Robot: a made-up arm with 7 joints.
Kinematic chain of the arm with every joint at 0, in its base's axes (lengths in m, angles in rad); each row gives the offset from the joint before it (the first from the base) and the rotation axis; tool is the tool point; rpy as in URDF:
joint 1: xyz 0 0 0.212 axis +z
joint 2: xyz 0 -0.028 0.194 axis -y
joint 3: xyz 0 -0.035 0.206 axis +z
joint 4: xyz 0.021 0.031 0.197 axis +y
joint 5: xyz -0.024 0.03 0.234 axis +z
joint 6: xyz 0 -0.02 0.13 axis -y
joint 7: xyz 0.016 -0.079 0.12 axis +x
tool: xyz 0 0 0 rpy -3.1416 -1.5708 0
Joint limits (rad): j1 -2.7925..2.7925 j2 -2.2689..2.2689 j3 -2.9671..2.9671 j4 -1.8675..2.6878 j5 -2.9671..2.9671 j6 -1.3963..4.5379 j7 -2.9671..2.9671
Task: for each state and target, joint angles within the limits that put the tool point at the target. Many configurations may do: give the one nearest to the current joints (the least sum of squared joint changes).
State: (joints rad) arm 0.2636 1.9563 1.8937 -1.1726 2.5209 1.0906 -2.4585
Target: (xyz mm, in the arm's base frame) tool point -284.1 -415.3 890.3
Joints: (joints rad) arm 0.2274 1.1720 2.5245 -1.5489 2.2970 1.1172 -2.4585
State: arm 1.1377 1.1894 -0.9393 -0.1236 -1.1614 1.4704 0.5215
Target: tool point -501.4 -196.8 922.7
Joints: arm 0.8027 0.7751 -1.0997 -0.3271 -1.2267 1.5729 0.5215
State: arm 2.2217 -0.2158 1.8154 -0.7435 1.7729 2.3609 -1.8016
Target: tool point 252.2 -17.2 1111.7
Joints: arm 2.2387 0.2726 1.7019 -0.7527 1.9629 1.9345 -1.8016
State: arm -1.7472 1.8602 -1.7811 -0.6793 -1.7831 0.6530 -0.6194
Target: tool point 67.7 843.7 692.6
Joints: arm -1.6837 1.4181 -1.8974 -0.0025 -1.9113 0.5003 -0.6194
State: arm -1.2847 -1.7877 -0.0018 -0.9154 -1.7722 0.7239 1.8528
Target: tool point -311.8 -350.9 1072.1
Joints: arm -1.9707 -1.0706 0.5355 -0.6586 -1.7023 0.4738 1.8528
